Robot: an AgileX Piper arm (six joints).
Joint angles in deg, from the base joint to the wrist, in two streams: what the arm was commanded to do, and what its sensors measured. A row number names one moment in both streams.
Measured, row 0:
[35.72, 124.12, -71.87, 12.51, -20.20, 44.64]
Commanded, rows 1 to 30:
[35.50, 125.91, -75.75, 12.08, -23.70, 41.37]
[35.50, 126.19, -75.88, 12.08, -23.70, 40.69]
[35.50, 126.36, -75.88, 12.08, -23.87, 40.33]
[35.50, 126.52, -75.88, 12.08, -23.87, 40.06]
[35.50, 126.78, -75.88, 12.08, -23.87, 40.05]
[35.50, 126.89, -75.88, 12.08, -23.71, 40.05]
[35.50, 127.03, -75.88, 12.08, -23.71, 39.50]
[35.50, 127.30, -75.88, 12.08, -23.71, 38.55]
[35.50, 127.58, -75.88, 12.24, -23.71, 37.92]
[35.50, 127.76, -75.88, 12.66, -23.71, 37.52]
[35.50, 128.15, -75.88, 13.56, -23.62, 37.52]
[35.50, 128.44, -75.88, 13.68, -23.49, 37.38]
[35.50, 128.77, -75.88, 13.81, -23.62, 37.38]
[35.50, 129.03, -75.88, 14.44, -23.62, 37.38]
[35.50, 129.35, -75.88, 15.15, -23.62, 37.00]
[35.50, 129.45, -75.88, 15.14, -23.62, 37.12]
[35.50, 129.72, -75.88, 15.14, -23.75, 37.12]
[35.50, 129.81, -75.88, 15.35, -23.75, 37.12]
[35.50, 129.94, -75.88, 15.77, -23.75, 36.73]
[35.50, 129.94, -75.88, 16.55, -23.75, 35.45]
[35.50, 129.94, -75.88, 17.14, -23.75, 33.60]
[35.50, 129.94, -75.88, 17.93, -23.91, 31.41]
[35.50, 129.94, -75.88, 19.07, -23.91, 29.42]
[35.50, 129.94, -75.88, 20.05, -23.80, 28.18]
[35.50, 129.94, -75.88, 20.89, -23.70, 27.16]
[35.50, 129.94, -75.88, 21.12, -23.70, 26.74]
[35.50, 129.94, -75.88, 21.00, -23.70, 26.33]
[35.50, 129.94, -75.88, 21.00, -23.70, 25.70]
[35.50, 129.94, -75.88, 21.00, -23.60, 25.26]
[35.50, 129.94, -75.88, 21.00, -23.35, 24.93]
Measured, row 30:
[35.72, 130.43, -75.27, 21.30, -20.13, 28.19]
